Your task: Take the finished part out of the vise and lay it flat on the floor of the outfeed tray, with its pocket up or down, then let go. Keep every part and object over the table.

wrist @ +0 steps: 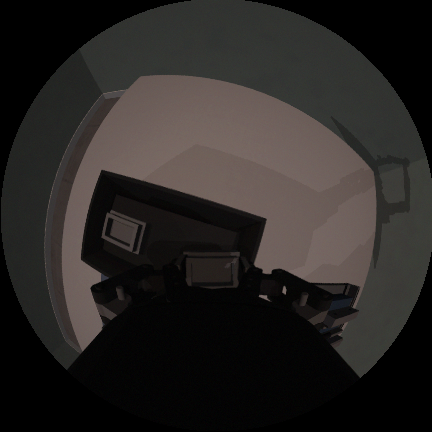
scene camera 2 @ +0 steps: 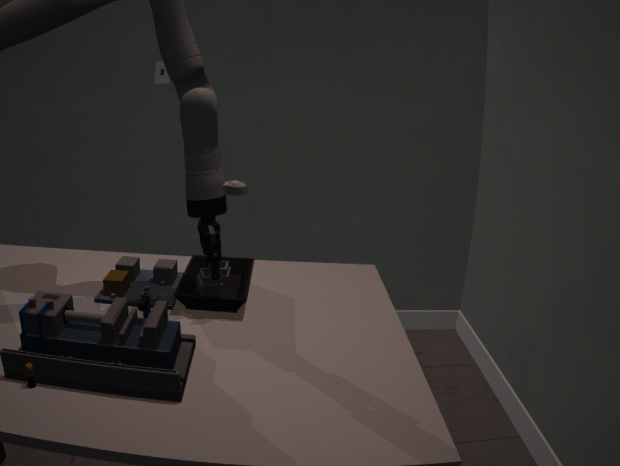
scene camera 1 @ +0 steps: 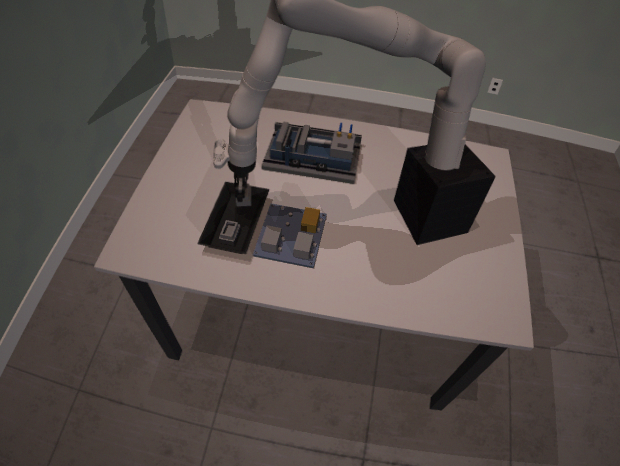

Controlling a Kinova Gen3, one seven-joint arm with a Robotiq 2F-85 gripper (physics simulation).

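Pixels of known places: gripper, fingertip midpoint: (wrist: 211, 264) (scene camera 2: 214, 277) (scene camera 1: 240, 192); arm's base, origin of the base link: (scene camera 1: 441, 160).
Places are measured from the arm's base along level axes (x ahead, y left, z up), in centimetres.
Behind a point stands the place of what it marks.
My gripper (scene camera 1: 241, 192) @[y 10.1, x 53.9, z -16.8 cm] (scene camera 2: 215, 273) @[y 10.1, x 53.9, z -16.8 cm] (wrist: 211, 264) @[y 10.1, x 53.9, z -16.8 cm] is shut on the finished part, a grey block. This held part (scene camera 1: 243, 199) (scene camera 2: 210, 286) @[y 6.9, x 53.5, z -17.3 cm] (wrist: 212, 275) @[y 9.7, x 52.6, z -17.0 cm] looks about level, its rectangular pocket facing up toward the wrist camera. It is inside the outline of the black outfeed tray (scene camera 1: 215, 216) @[y 17.8, x 59.3, z -19.9 cm] (scene camera 2: 213, 302) @[y 5.7, x 54.2, z -20.0 cm] (wrist: 200, 207) @[y 13.0, x 59.5, z -19.6 cm], at the end nearer the vise, low over the floor; contact with the floor cannot be told. Another pocketed grey part (scene camera 1: 229, 230) @[y 21.8, x 53.7, z -19.7 cm] (wrist: 122, 231) @[y 22.1, x 53.5, z -19.7 cm] lies at the tray's far end. The blue vise (scene camera 1: 320, 159) @[y -10.4, x 34.2, z -17.9 cm] (scene camera 2: 100, 345) @[y -21.2, x 39.6, z -17.1 cm] stands away from the gripper.
A blue plate (scene camera 1: 288, 256) @[y 24.8, x 36.0, z -22.2 cm] (scene camera 2: 136, 297) @[y 10.1, x 37.5, z -22.2 cm] beside the tray bears two grey blocks (scene camera 1: 271, 239) @[y 22.9, x 41.2, z -18.6 cm] (scene camera 1: 303, 245) @[y 22.8, x 32.4, z -18.6 cm] and an orange block (scene camera 1: 310, 219) @[y 13.6, x 32.4, z -18.6 cm] (scene camera 2: 116, 282) @[y 9.4, x 33.5, z -19.0 cm]. The black robot base (scene camera 1: 443, 195) @[y 10.9, x -1.1, z -2.2 cm] stands on the table. The tray's raised walls surround the held part.
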